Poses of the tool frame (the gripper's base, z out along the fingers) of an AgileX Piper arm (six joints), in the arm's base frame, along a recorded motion.
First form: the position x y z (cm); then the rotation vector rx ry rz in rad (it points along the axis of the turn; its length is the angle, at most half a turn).
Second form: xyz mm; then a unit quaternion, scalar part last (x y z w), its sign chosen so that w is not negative. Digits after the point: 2 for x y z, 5 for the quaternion.
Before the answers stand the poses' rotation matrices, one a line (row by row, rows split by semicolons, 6 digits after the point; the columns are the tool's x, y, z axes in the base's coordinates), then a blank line. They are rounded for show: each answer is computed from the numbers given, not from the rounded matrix.
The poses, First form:
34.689 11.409 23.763 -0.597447 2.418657 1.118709
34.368 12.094 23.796 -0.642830 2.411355 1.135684
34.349 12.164 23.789 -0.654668 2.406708 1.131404
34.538 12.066 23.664 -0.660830 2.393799 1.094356
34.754 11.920 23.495 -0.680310 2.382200 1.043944
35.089 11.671 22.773 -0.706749 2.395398 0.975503
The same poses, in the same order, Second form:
-0.825145 -0.534894 0.181724; -0.207880 0.586609 0.782736; -0.525282 0.608094 -0.595231
-0.815552 -0.557338 0.155721; -0.234922 0.564791 0.791089; -0.528854 0.608592 -0.591548
-0.810258 -0.565236 0.154888; -0.241354 0.562643 0.790683; -0.534069 0.603275 -0.592309
-0.796625 -0.577542 0.178421; -0.242930 0.576170 0.780393; -0.553511 0.578336 -0.599294
-0.777448 -0.595844 0.201357; -0.255810 0.592038 0.764233; -0.574575 0.542642 -0.612702
-0.764168 -0.608100 0.215086; -0.284829 0.617315 0.733345; -0.578723 0.499136 -0.644937

346.89 114.09 237.63 -0.21417 0.86703 0.40103 0.20386
343.68 120.94 237.96 -0.22978 0.86196 0.40596 0.19855
343.49 121.64 237.89 -0.23420 0.86099 0.40475 0.20005
345.38 120.66 236.64 -0.23796 0.86199 0.39407 0.21228
347.54 119.20 234.95 -0.24658 0.86345 0.37839 0.22466
350.89 116.71 227.73 -0.25664 0.86983 0.35423 0.22815

